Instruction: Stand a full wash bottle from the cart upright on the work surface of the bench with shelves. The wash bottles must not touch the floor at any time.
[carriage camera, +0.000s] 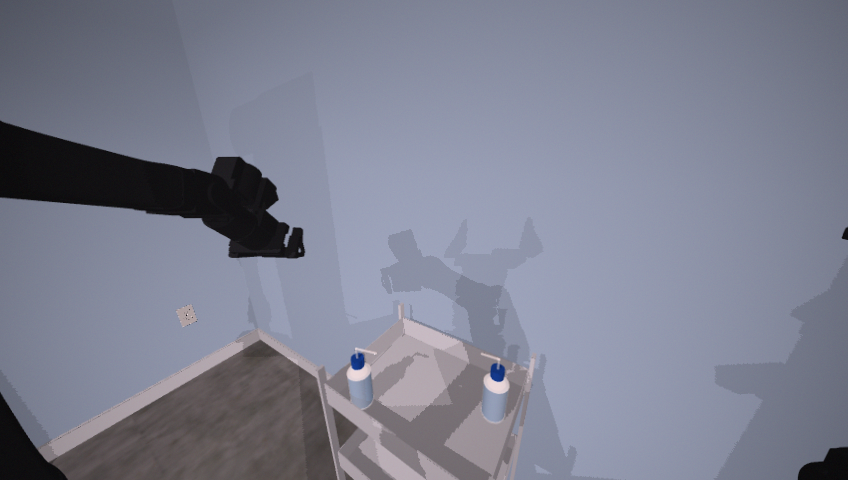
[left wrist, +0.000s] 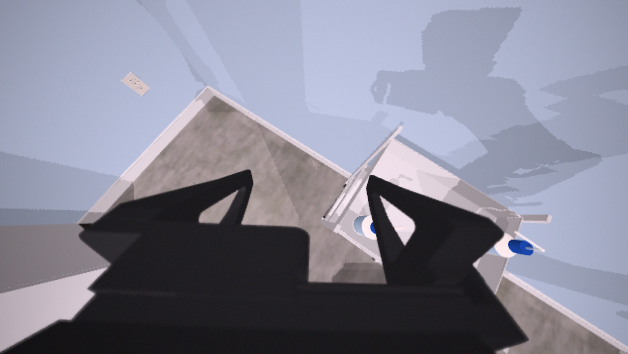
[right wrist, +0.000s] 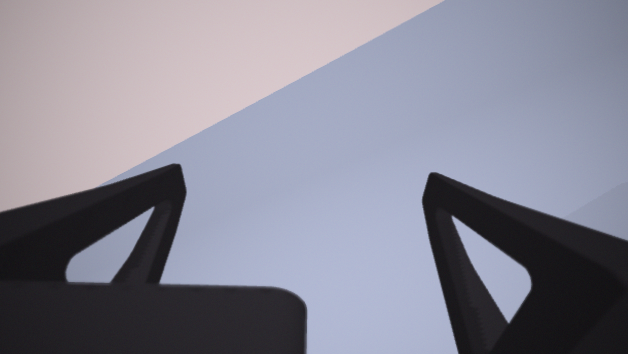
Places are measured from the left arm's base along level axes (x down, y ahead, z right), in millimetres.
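Pixels of known places: left gripper, fingertip midpoint: (carriage camera: 283, 253) (left wrist: 310, 178); right gripper, fingertip midpoint: (right wrist: 305, 182).
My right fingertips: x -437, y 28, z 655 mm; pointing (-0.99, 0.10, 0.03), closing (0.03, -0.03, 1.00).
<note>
Behind a point stands the place of what it marks.
Two wash bottles with blue caps stand upright on the top tray of the white cart (carriage camera: 351, 403) @[z 156, x 149, y 359 mm]. The left bottle (carriage camera: 360, 386) @[z 172, x 134, y 392 mm] (left wrist: 361, 226) @[z 135, x 122, y 421 mm] is near the tray's left corner; the right bottle (carriage camera: 495, 399) @[z 493, x 134, y 349 mm] (left wrist: 505, 246) @[z 483, x 99, y 377 mm] is near its right side. Both look pale blue below white shoulders. My left gripper (carriage camera: 296, 242) (left wrist: 310, 178) @[z 4, x -188, y 475 mm] is open and empty, above and to the left of the cart in the carriage view. My right gripper (right wrist: 305, 182) @[z 655, x -437, y 28 mm] is open and empty, facing wall and ceiling, away from the cart. The bench with shelves does not show clearly in these views.
The cart stands close to the blue wall (carriage camera: 624, 178) @[z 741, x -355, y 441 mm], near a room corner. A wall socket (carriage camera: 186, 315) @[z -1030, x 475, y 1175 mm] (left wrist: 135, 84) @[z -1029, x 471, y 1172 mm] is left of that corner. Grey floor (carriage camera: 196, 410) @[z -877, x 878, y 900 mm] (left wrist: 225, 145) @[z -684, x 878, y 979 mm] lies left of the cart. A pale surface (left wrist: 45, 315) @[z -1281, x 592, y -47 mm] shows at lower left in the left wrist view.
</note>
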